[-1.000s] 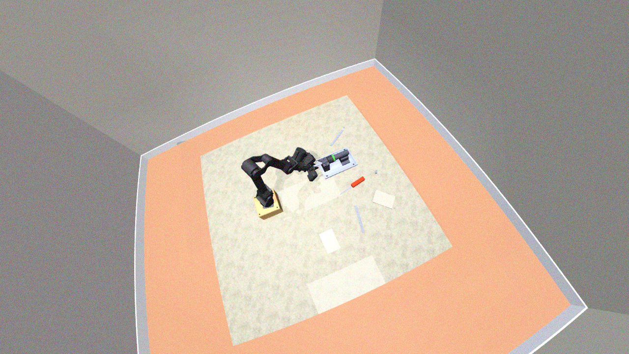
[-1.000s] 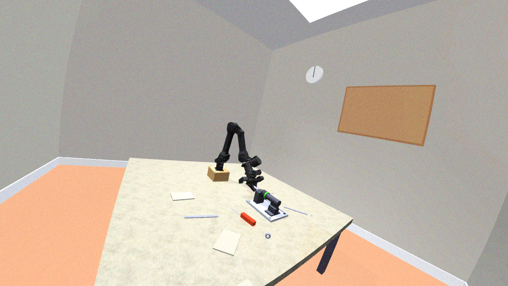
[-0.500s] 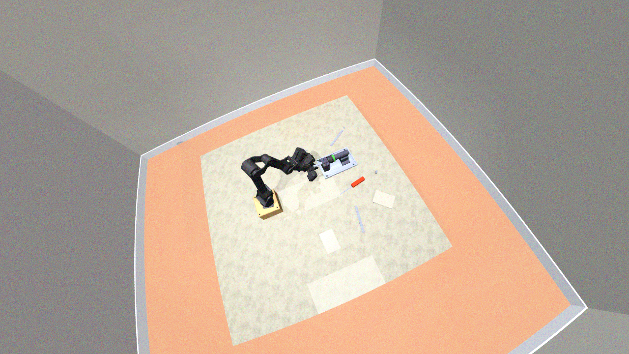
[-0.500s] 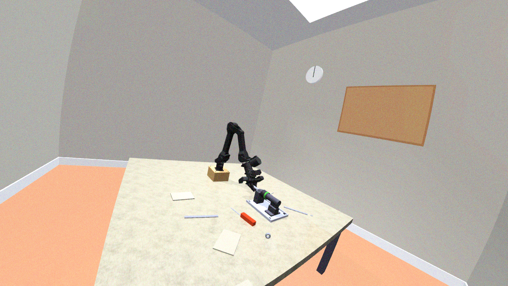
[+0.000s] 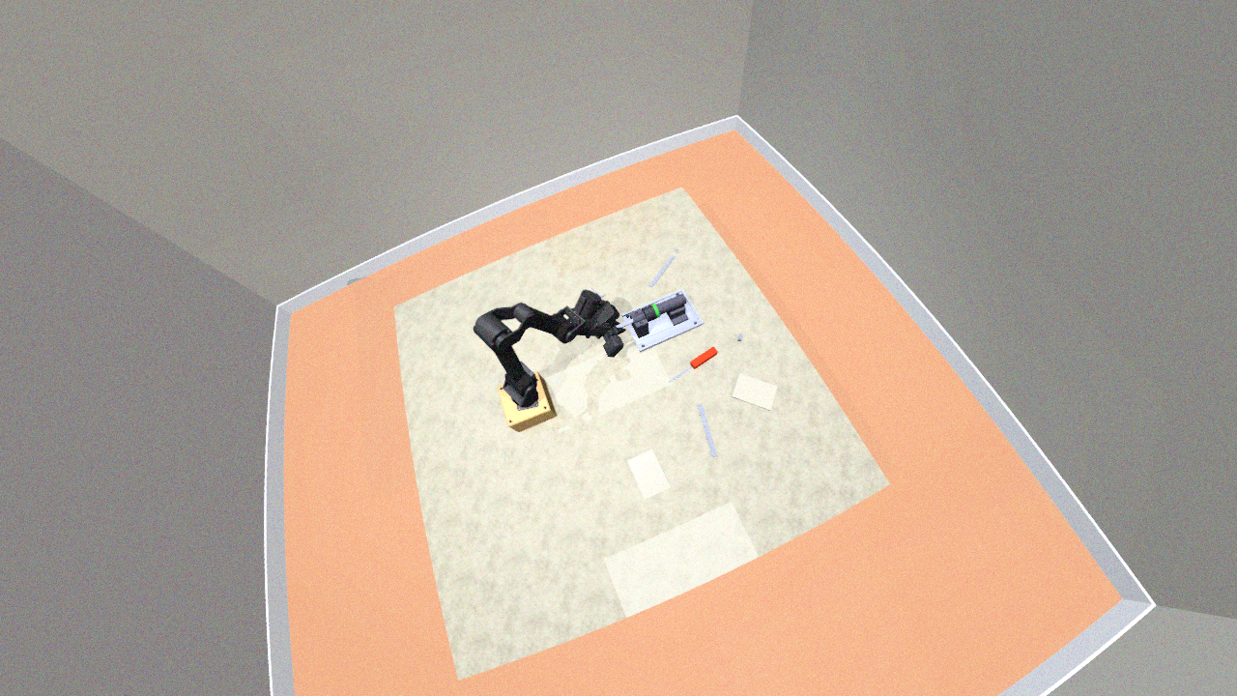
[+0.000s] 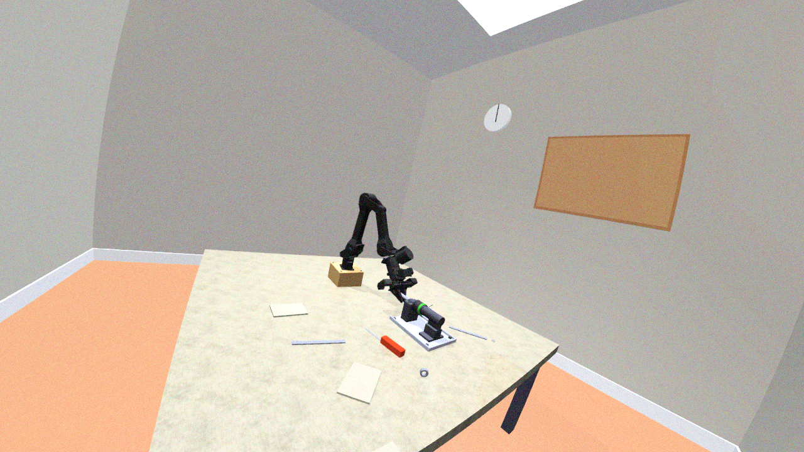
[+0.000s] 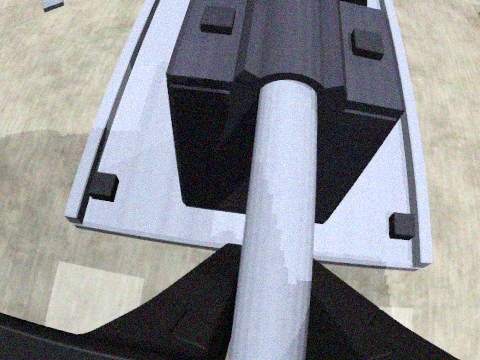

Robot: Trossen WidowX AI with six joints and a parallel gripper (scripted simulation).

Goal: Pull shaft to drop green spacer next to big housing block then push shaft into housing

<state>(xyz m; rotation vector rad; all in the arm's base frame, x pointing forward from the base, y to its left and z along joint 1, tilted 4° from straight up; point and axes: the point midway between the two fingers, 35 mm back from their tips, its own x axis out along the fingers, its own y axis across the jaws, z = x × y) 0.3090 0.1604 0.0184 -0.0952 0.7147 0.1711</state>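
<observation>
The grey shaft lies 60 mm ahead of my gripper tip, 20 mm above it and 10 mm to the left of it. From my gripper tip the other things lie so: fixture: 140 mm ahead, 30 mm to the left, 10 mm below; then green spacer: 110 mm ahead, 20 mm to the left, 20 mm above.
</observation>
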